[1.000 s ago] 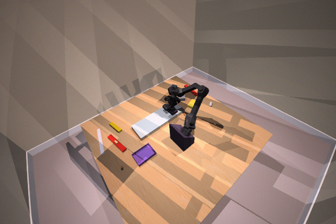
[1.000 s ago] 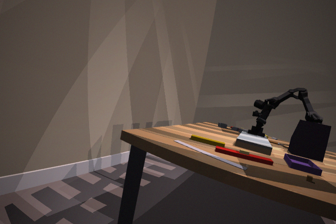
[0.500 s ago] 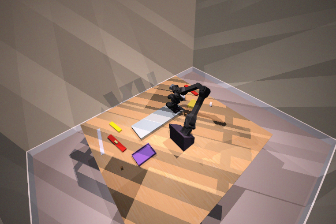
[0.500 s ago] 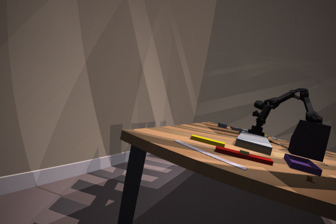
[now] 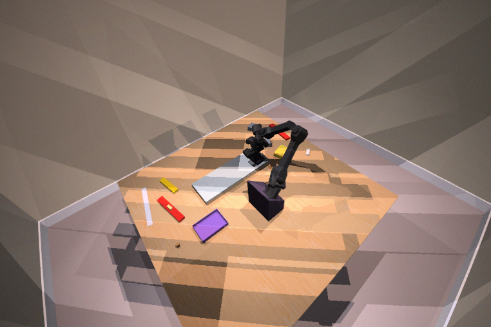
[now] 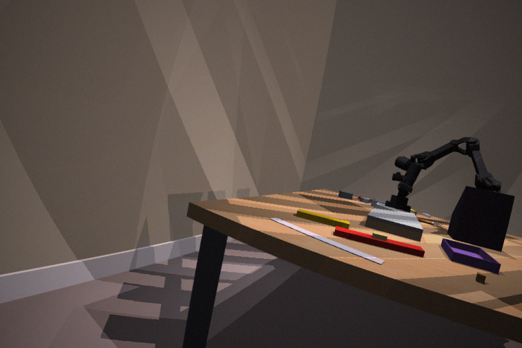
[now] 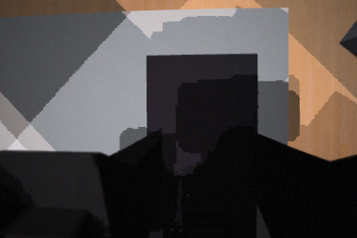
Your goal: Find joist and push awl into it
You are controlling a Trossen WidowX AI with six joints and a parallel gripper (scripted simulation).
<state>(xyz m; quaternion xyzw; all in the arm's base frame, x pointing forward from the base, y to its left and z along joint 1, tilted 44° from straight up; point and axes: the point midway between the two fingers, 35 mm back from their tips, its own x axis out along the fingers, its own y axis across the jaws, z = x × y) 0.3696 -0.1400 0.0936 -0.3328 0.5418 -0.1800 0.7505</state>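
Now: gripper tip 260 mm past the purple tray, 490 mm to the right of it and 50 mm above it. Round my gripper tip: yellow block (60 mm behind, 210 mm to the right, 50 mm below); then black stud finder (20 mm behind, 20 mm above); then awl (180 mm behind, 40 mm to the right, 60 mm below).
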